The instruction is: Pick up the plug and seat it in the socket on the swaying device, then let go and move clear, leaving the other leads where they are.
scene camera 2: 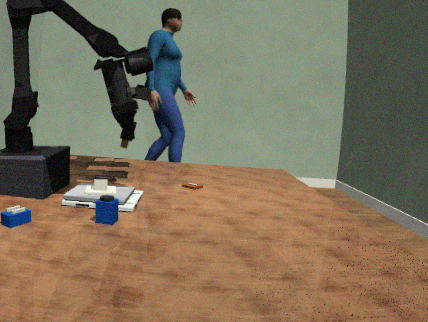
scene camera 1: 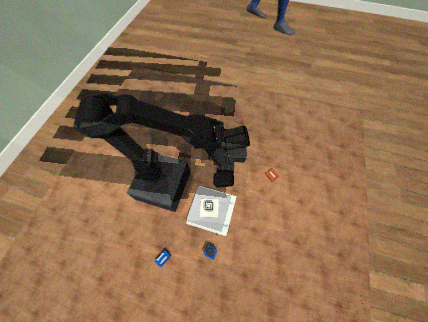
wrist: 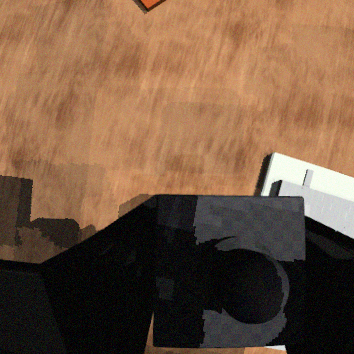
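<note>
My gripper [scene camera 1: 224, 170] [scene camera 2: 128, 131] [wrist: 209, 207] is shut on the plug, a black square block [scene camera 1: 223, 179] [wrist: 240, 212] with a round dark disc on its upper face. Its gold-coloured tip [scene camera 2: 124, 144] points down in the second scene view. The plug hangs in the air, apart from the device and beyond its back edge as the first scene view shows it. The device, a white and grey tray-like base [scene camera 1: 231, 212] [scene camera 2: 131, 204] [wrist: 287, 168], carries a cream pad with a small upright socket [scene camera 1: 209, 205] [scene camera 2: 100, 184]. The plug's underside is hidden in the wrist view.
A blue block with two white bars [scene camera 1: 162, 257] [scene camera 2: 16, 218] and a blue block with a black round top [scene camera 1: 210, 251] [scene camera 2: 106, 212] stand near the device. A flat orange piece [scene camera 1: 272, 174] [scene camera 2: 192, 186] [wrist: 151, 4] lies off to the right. A person [scene camera 2: 167, 75] is in the background.
</note>
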